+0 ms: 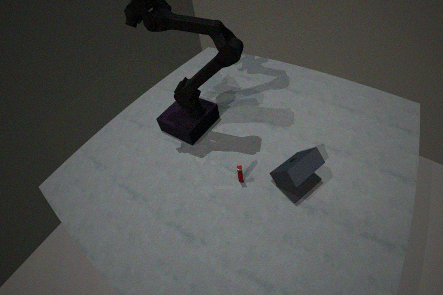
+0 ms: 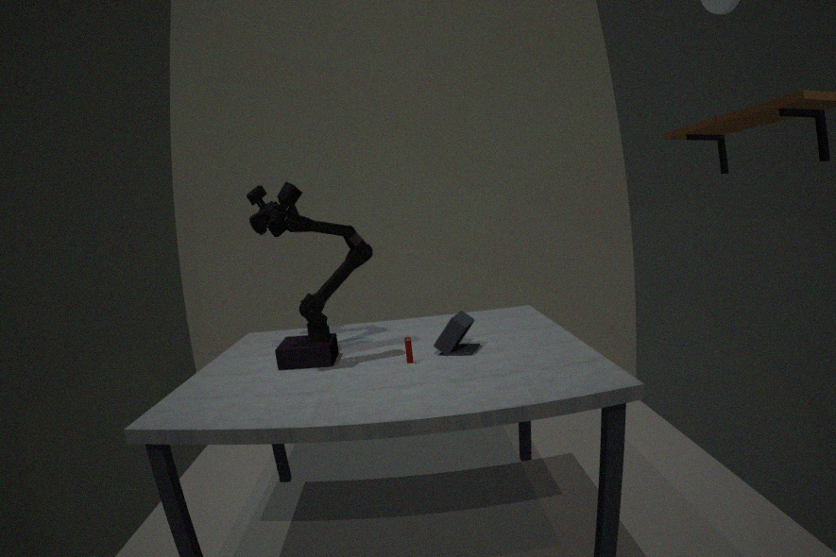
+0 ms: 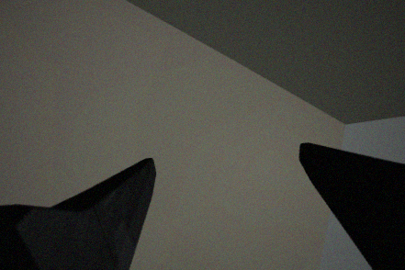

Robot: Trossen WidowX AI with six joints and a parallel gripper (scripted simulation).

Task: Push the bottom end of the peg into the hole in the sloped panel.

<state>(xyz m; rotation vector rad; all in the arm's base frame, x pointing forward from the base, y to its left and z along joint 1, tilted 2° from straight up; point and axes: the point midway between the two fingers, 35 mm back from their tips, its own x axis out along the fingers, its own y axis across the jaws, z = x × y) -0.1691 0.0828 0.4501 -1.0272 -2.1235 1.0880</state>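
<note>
The red peg is 490 mm ahead of my gripper tip, 470 mm below it and 220 mm to the right of it. Also, from my gripper tip: sloped grey panel: 630 mm ahead, 470 mm below, 120 mm to the right; thin flat foot plate: 650 mm ahead, 530 mm below, 120 mm to the right.
</note>
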